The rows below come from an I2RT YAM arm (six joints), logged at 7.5 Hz.
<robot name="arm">
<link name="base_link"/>
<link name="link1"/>
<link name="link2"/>
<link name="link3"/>
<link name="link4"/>
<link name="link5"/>
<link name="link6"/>
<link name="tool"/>
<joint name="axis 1" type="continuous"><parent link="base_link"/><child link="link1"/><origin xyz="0.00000 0.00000 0.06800"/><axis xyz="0 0 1"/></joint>
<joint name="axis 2" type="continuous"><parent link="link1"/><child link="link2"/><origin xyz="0.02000 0.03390 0.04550" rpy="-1.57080 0.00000 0.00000"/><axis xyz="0 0 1"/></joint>
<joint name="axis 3" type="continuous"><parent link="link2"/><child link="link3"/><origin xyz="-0.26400 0.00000 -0.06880" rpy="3.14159 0.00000 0.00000"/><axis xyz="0 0 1"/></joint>
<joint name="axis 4" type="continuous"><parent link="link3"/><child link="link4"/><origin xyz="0.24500 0.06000 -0.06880"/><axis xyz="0 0 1"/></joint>
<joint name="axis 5" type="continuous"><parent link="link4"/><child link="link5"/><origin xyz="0.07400 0.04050 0.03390" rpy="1.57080 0.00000 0.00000"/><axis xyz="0 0 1"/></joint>
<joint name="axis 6" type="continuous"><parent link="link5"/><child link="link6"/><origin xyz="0.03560 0.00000 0.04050" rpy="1.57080 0.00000 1.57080"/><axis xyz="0 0 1"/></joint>
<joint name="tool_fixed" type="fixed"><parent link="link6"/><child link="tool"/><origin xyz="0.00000 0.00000 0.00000" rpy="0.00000 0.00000 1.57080"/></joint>
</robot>
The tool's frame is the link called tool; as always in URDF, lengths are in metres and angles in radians. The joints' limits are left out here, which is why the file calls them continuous.
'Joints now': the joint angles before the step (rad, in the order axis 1, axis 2, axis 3, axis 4, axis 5, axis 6). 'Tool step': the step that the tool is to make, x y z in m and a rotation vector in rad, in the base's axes. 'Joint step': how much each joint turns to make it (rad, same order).
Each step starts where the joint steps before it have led.
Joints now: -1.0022, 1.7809, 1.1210, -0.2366, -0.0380, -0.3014
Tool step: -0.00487, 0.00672, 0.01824, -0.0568, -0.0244, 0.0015
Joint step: -0.0007, -0.0687, -0.0225, 0.0145, 0.0062, -0.0082
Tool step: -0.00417, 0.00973, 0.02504, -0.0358, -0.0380, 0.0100
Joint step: 0.0035, -0.0802, -0.0002, -0.0292, -0.0137, 0.0040
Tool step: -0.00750, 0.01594, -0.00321, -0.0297, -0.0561, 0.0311
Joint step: 0.0024, -0.0718, -0.1058, 0.0896, -0.0422, 0.0029
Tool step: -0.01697, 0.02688, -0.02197, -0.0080, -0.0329, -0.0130
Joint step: 0.0005, -0.0938, -0.1910, 0.1241, -0.0051, 0.0265
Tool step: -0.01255, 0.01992, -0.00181, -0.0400, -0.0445, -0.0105
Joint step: 0.0009, -0.1009, -0.1131, 0.0718, -0.0008, 0.0194
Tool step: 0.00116, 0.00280, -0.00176, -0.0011, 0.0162, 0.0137
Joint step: 0.0096, -0.0027, -0.0062, -0.0057, 0.0052, -0.0138
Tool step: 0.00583, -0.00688, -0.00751, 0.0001, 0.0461, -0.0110
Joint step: 0.0084, 0.0561, 0.0217, 0.0074, 0.0389, -0.0181
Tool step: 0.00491, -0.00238, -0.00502, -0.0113, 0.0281, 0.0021
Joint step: 0.0125, 0.0311, 0.0064, 0.0176, 0.0268, -0.0164
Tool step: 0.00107, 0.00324, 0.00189, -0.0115, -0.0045, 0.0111
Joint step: 0.0094, -0.0137, -0.0077, 0.0059, 0.0005, -0.0033
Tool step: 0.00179, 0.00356, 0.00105, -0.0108, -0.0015, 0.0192
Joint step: 0.0118, -0.0108, -0.0080, 0.0066, -0.0027, -0.0086
